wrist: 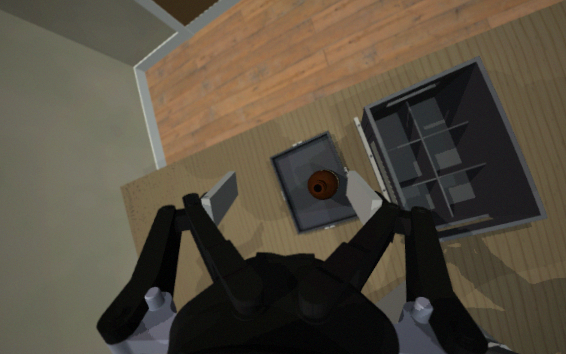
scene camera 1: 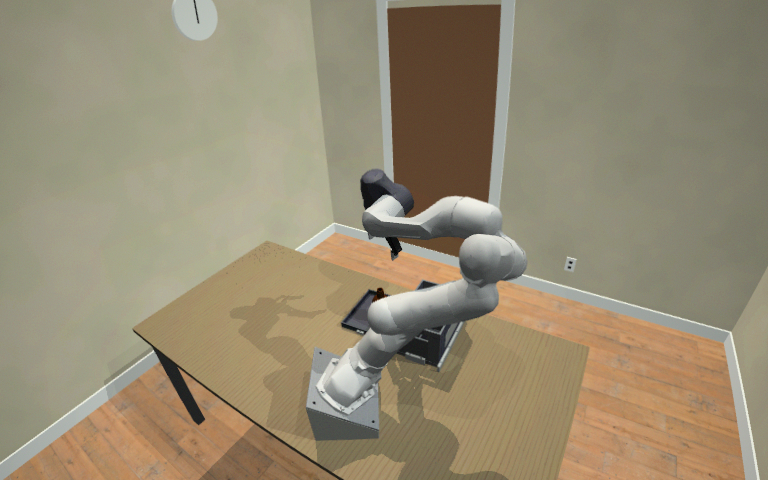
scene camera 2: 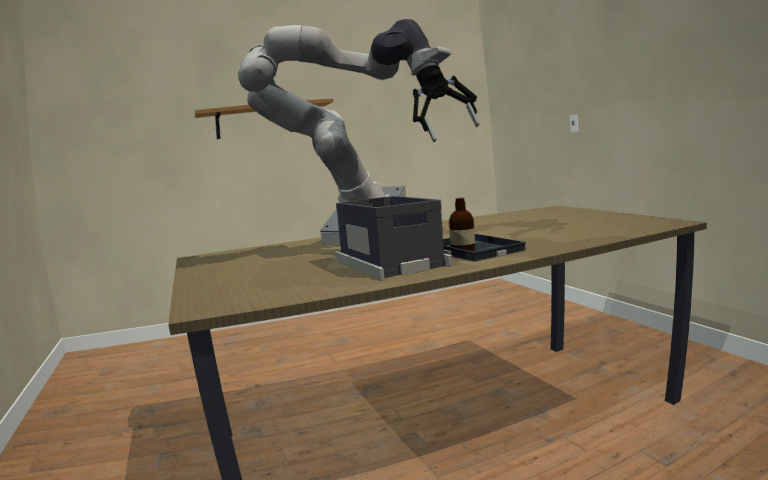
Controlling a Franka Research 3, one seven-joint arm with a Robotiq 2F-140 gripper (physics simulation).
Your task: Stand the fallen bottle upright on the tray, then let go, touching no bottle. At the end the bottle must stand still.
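A brown bottle (scene camera 1: 380, 293) (scene camera 2: 461, 219) (wrist: 325, 184) with a pale label stands upright on the dark tray (scene camera 1: 359, 314) (scene camera 2: 511, 248) (wrist: 299, 165), on the side near the crate. In scene camera 1 the arm hides part of the bottle and tray. The wrist view looks down on the bottle's neck. My gripper (scene camera 2: 455, 132) (wrist: 291, 183) is open and empty. It hangs well above the tray, with its fingers wide apart and pointing down at a slant, and it is clear of the bottle. In scene camera 1 one of its fingers shows.
A tall dark crate (scene camera 1: 432, 347) (scene camera 2: 413, 240) (wrist: 510, 136) with inner dividers stands right beside the tray. Low pale strips run along its base. The tray and crate stand near the edge of the wooden table (scene camera 1: 215, 339) (scene camera 2: 254, 288). A shelf (scene camera 2: 226, 110) is on the wall.
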